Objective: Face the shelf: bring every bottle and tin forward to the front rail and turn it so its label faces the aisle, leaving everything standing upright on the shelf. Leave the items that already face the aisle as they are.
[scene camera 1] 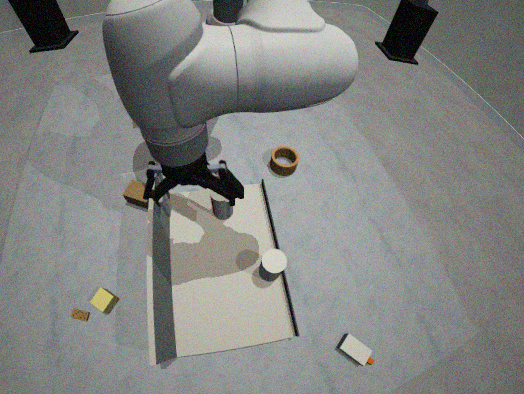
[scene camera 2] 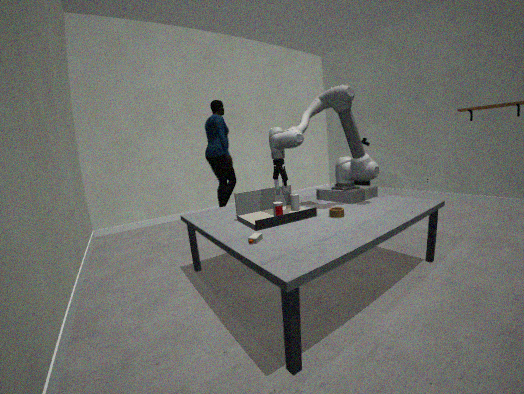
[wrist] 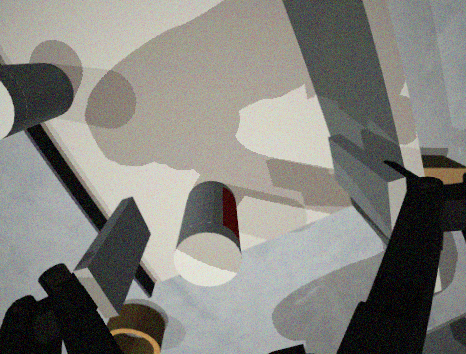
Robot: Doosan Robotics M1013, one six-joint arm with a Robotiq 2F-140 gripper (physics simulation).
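Where they show: gripper, between the fingertips: (scene camera 1: 198, 211) (scene camera 2: 281, 190) (wrist: 234, 188); arm's base, origin of its link: (scene camera 2: 345, 188).
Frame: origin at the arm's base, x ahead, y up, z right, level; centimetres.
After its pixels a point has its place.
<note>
A grey tin (scene camera 1: 222, 209) {z -17.2, x 63.9, y 0.9 cm} (scene camera 2: 295, 202) {z -19.9, x 61.9, y 0.3 cm} (wrist: 207, 215) {z -16.1, x 63.7, y 2.5 cm} with a white top stands upright near the shelf's robot-side end, set back from the front rail (scene camera 1: 290, 302) {z -32.7, x 88.6, y -3.1 cm} (scene camera 2: 292, 217) {z -31.5, x 71.2, y -6.1 cm} (wrist: 67, 172) {z -31.1, x 70.8, y -4.7 cm}. Its red label shows at its right side in the wrist view, turned away from the rail. Another tin (scene camera 1: 270, 270) {z -27.6, x 81.8, y 4.3 cm} (scene camera 2: 278, 209) {z -31.5, x 80.5, y 0.6 cm} (wrist: 42, 95) {z -26.0, x 78.8, y 0.2 cm} stands upright at the rail, its red label facing the aisle. My gripper (scene camera 1: 195, 199) {z -12.1, x 68.4, y 9.0 cm} (scene camera 2: 281, 186) {z -12.1, x 68.4, y 9.0 cm} (wrist: 234, 188) {z -12.1, x 68.4, y 9.0 cm} is open and empty, low over the shelf's end; its fingers lie on either side of the first tin in the wrist view.
The shelf (scene camera 1: 225, 320) {z -16.6, x 91.5, y -5.6 cm} has a grey back panel (scene camera 1: 163, 280) {z -3.0, x 82.4, y 2.0 cm} (scene camera 2: 252, 203) {z -3.5, x 87.3, y 1.0 cm} (wrist: 345, 65) {z -2.2, x 72.8, y 5.0 cm}. An orange-brown ring (scene camera 1: 284, 171) {z -37.8, x 46.4, y -6.5 cm} (scene camera 2: 337, 214) {z -42.4, x 44.3, y -6.8 cm}, a tan block (scene camera 1: 135, 192) {z 10.2, x 54.1, y -4.1 cm} (wrist: 447, 175) {z 11.5, x 54.8, y -4.1 cm}, a yellow block (scene camera 1: 103, 300) {z 15.2, x 86.0, y -5.3 cm}, a speckled brown piece (scene camera 1: 80, 314) {z 23.2, x 89.5, y -8.3 cm} and a white orange-tipped object (scene camera 1: 356, 349) {z -49.0, x 102.8, y -6.3 cm} (scene camera 2: 256, 237) {z -52.0, x 103.3, y -6.4 cm} lie around it. A person (scene camera 2: 217, 140) stands beyond.
</note>
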